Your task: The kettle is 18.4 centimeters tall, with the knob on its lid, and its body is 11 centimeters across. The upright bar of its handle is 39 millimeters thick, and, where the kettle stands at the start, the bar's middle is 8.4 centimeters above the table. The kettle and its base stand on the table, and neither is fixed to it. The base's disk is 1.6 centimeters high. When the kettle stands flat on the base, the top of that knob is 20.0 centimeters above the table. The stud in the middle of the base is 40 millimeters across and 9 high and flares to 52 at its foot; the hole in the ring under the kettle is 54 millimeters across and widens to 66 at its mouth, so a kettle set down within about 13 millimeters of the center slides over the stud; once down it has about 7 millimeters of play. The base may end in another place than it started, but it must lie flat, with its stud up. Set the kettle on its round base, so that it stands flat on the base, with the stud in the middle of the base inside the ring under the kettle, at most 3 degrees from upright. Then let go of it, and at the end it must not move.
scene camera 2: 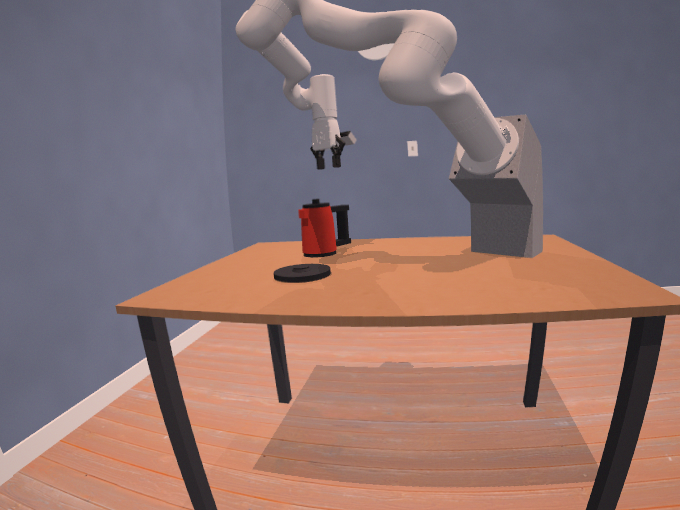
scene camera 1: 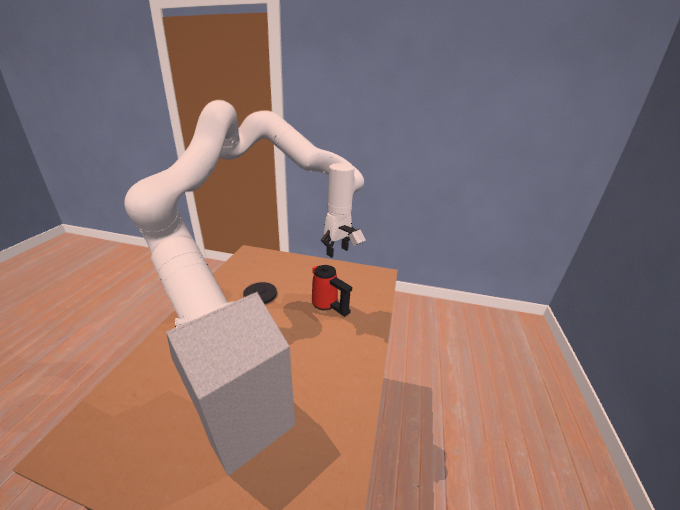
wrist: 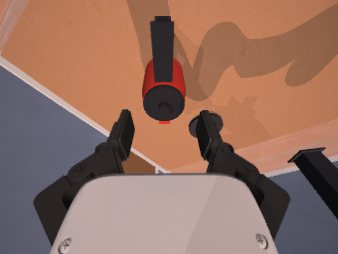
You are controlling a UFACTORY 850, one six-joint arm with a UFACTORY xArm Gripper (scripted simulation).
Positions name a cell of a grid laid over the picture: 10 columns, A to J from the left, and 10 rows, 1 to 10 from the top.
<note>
In view: the gripper (scene camera 2: E4) and a black round base (scene camera 2: E6).
The gripper shows as well in scene camera 1 (scene camera 1: E5) and in the wrist view (wrist: E5).
</note>
